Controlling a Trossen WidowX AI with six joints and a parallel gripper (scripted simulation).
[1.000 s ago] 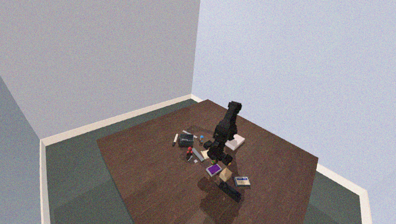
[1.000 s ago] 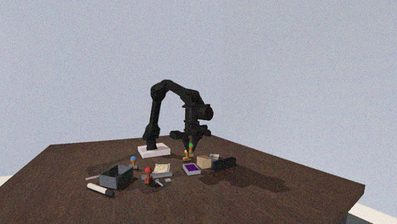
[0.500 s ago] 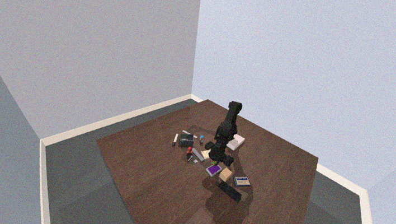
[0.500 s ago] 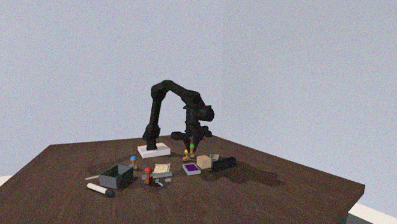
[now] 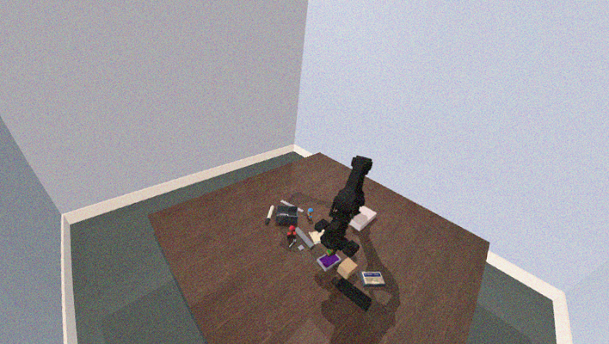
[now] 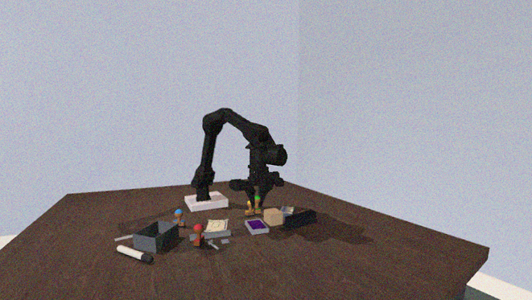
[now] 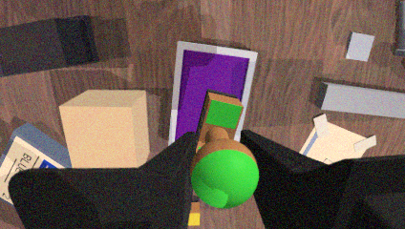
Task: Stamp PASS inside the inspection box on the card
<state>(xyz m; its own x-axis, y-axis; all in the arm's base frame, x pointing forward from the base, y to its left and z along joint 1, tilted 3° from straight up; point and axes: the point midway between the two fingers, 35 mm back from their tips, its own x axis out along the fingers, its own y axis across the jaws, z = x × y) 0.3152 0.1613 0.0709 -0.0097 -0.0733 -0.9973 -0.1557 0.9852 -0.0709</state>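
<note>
The ink pad lies 7 cm below my gripper tip. From my gripper tip the other things lie so: cardboard box 8 cm to the left, 6 cm below, 3 cm behind; green-knobbed stamp right at my gripper tip; yellow stamp 12 cm behind, 6 cm below, 1 cm to the left.
</note>
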